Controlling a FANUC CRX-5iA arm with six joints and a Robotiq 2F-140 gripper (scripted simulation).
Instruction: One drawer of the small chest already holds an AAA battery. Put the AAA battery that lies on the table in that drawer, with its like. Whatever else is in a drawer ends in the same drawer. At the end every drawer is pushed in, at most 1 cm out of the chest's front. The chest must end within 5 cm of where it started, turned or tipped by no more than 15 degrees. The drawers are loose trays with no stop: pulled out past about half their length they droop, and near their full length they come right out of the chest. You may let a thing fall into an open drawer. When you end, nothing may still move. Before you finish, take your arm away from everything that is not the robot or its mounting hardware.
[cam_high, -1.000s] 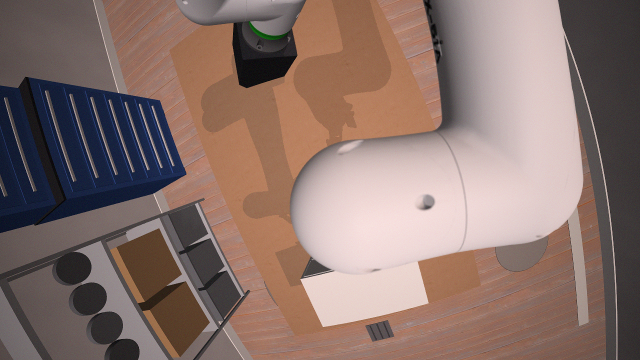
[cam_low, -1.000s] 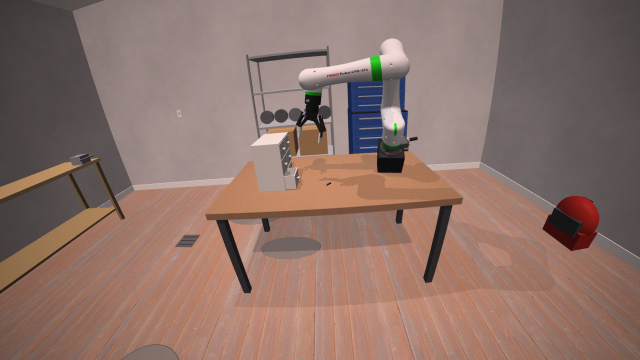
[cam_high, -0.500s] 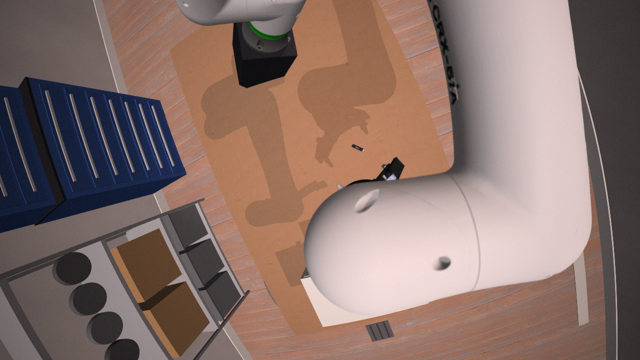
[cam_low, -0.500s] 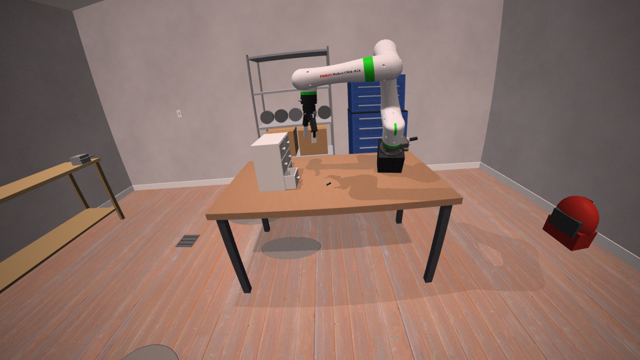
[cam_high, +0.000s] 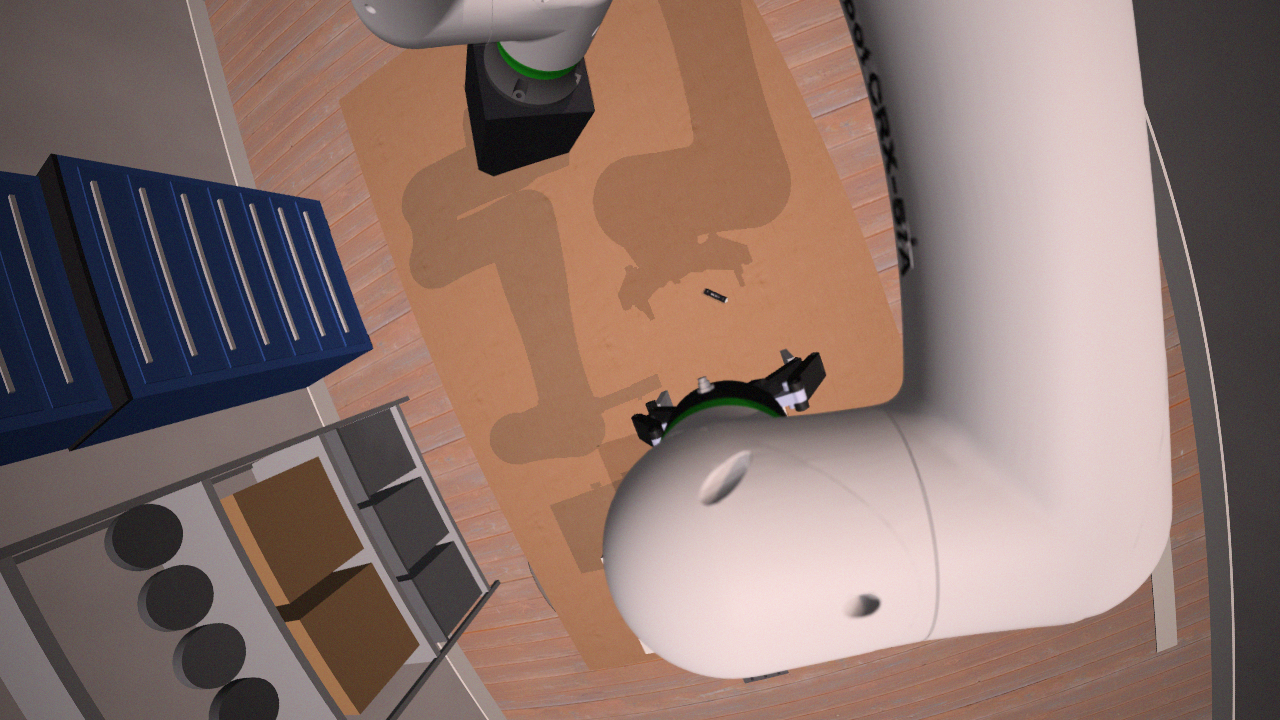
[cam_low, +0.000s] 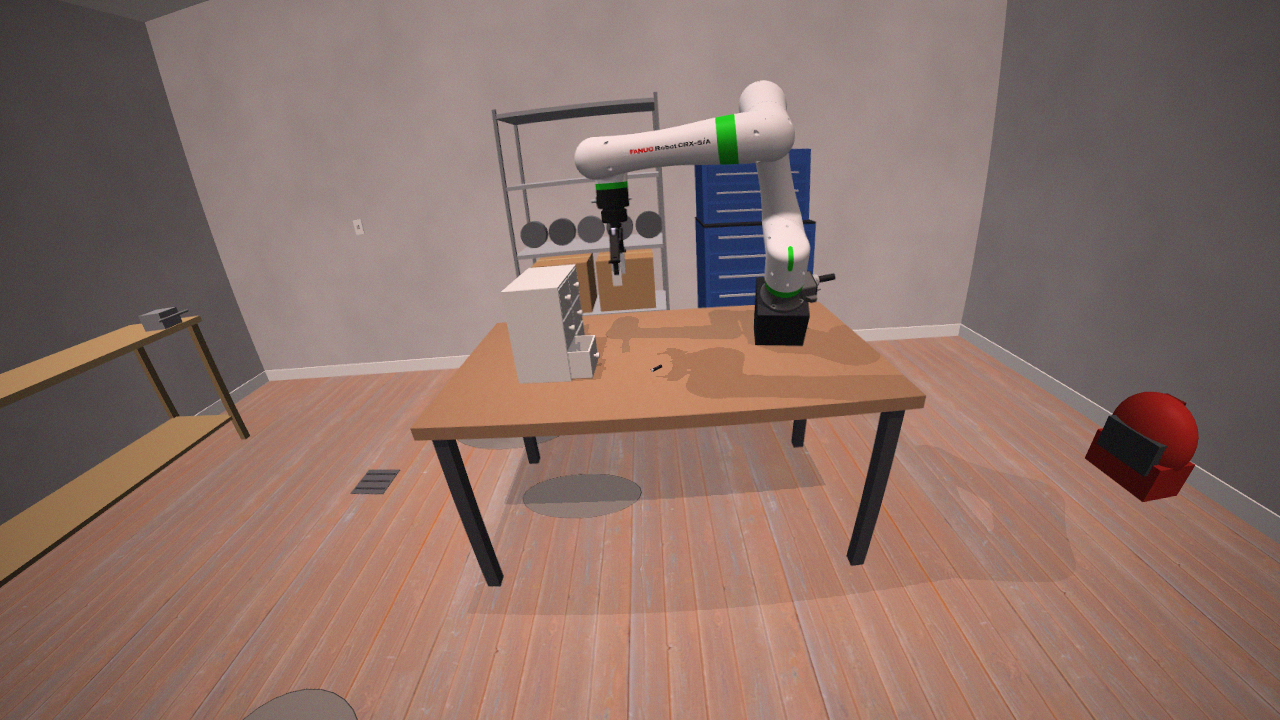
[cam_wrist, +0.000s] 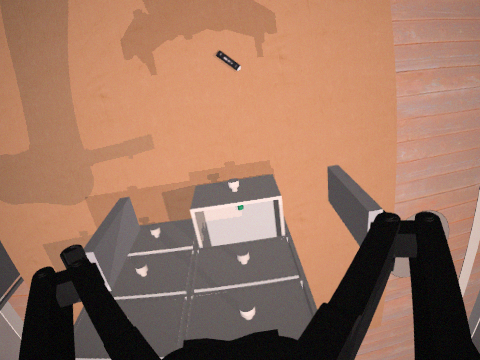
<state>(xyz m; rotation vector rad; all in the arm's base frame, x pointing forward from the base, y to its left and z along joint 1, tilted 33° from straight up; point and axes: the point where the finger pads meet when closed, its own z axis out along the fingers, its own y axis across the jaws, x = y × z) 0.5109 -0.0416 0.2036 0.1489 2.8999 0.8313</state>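
My gripper is now 310 mm above the AAA battery, 90 mm past it and 20 mm to the right of it. The rest, counted from my hand: green battery (300 mm below, 150 mm ahead, 10 mm to the right).
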